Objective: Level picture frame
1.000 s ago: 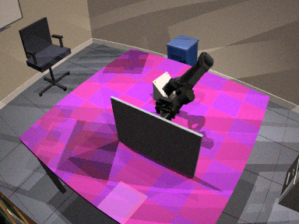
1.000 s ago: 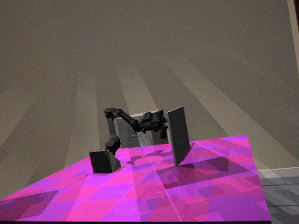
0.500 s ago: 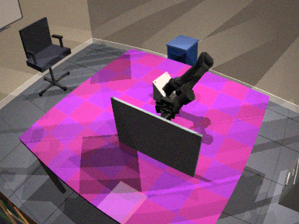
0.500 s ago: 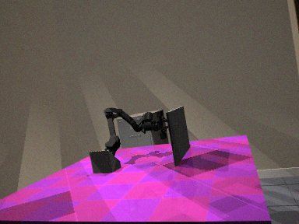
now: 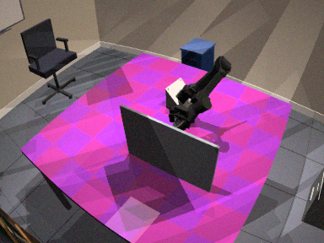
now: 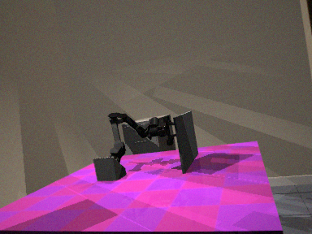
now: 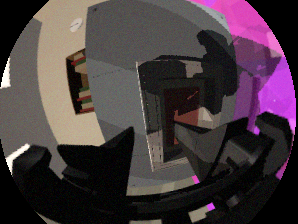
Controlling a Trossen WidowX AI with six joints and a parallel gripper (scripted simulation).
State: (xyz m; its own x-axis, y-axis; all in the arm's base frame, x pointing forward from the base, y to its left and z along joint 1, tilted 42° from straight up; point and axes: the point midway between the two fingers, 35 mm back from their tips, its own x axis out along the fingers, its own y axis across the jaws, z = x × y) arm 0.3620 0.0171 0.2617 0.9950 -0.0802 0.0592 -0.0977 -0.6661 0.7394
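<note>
Right now my gripper tip is 5 cm above the picture frame and 1 cm short of it. The rest, counted from my gripper tip: grey wall panel 6 cm below, 2 cm ahead.
</note>
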